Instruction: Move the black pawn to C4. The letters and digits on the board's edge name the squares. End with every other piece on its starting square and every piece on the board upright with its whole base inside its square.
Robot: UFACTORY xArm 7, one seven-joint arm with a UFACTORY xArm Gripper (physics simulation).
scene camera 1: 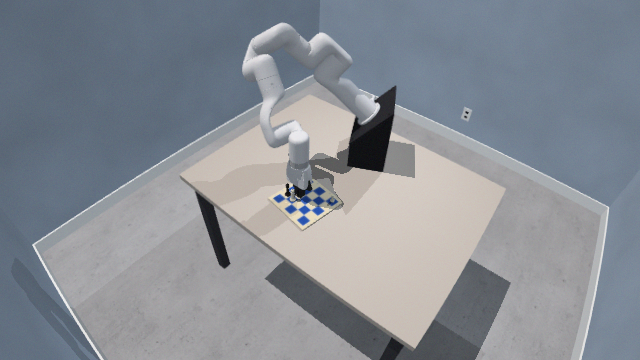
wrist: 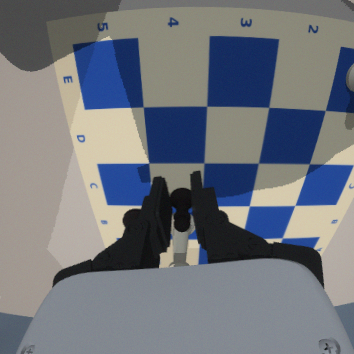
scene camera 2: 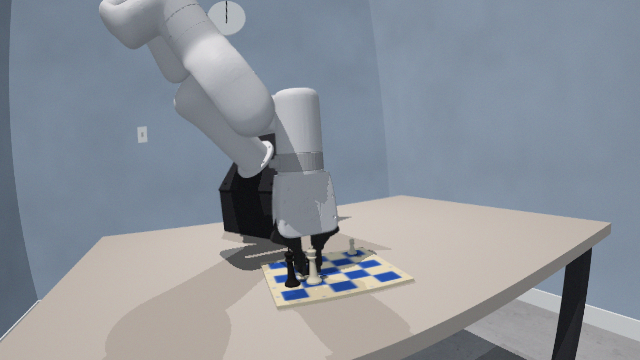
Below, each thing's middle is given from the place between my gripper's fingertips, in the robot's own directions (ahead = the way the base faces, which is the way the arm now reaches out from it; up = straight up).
Labels:
Right now my hand is 1 cm short of the black pawn (wrist: 180, 198) and 2 cm below it. The rest, counted from my hand: chessboard (scene camera 2: 343, 275) (1 cm ahead, 3 cm to the left, 1 cm below).

